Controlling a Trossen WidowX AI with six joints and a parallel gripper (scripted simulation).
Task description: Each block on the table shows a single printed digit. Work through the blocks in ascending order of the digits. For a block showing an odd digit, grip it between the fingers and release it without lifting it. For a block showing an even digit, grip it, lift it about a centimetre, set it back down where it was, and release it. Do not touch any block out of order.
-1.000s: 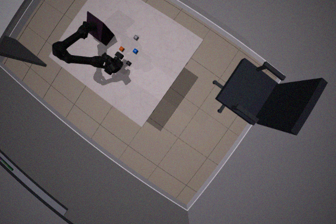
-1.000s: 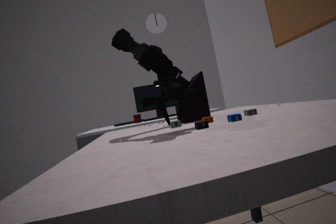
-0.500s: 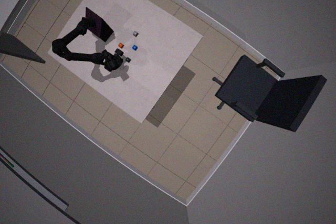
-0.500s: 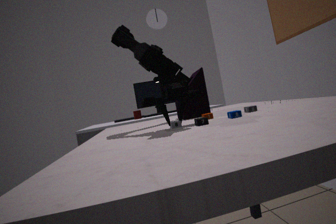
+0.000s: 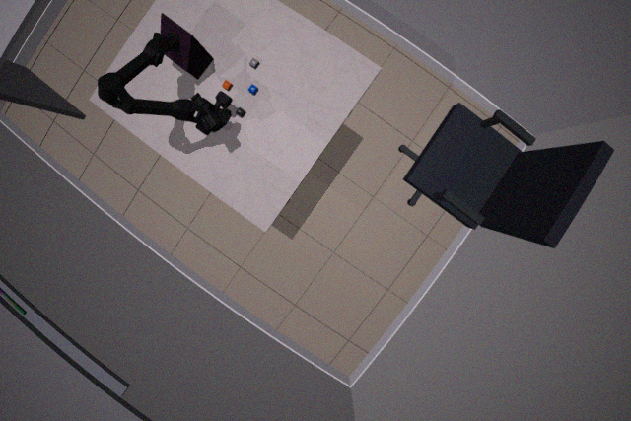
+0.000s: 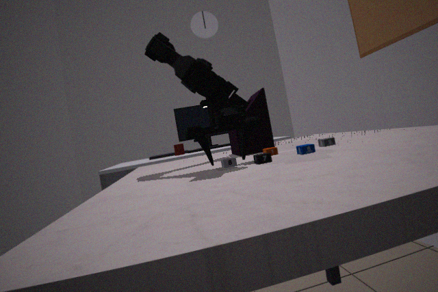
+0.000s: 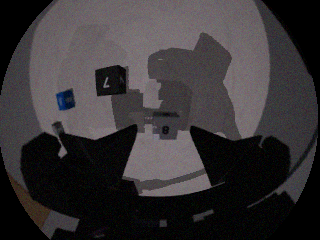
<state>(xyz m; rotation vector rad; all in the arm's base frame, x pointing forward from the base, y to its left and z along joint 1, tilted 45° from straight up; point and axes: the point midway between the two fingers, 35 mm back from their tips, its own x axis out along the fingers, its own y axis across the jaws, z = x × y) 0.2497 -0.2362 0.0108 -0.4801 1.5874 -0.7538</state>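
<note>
Right now my gripper tip is right at the light grey block. Round my gripper tip: blue block (7 cm ahead, 18 cm to the left); black block (7 cm ahead, 6 cm to the left); orange block (5 cm behind, 14 cm to the left).
</note>
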